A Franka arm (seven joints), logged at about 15 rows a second.
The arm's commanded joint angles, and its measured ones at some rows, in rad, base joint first. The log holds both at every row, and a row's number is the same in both.
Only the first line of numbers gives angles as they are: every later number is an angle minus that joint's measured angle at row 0.
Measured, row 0: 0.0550, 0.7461, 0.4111, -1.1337, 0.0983, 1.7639, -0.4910
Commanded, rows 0 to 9: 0.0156, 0.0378, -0.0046, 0.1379, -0.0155, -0.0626, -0.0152; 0.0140, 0.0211, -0.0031, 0.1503, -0.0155, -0.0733, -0.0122; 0.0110, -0.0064, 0.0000, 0.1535, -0.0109, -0.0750, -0.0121; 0.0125, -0.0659, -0.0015, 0.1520, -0.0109, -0.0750, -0.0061; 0.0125, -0.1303, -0.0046, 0.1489, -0.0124, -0.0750, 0.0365; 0.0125, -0.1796, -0.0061, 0.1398, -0.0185, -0.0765, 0.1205; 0.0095, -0.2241, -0.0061, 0.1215, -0.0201, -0.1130, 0.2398; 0.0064, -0.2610, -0.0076, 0.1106, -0.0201, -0.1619, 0.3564; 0.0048, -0.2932, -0.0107, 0.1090, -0.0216, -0.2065, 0.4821; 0.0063, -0.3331, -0.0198, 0.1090, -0.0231, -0.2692, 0.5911
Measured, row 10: 0.0052, -0.2431, 0.0017, 0.1635, -0.0031, -0.1983, 0.3861
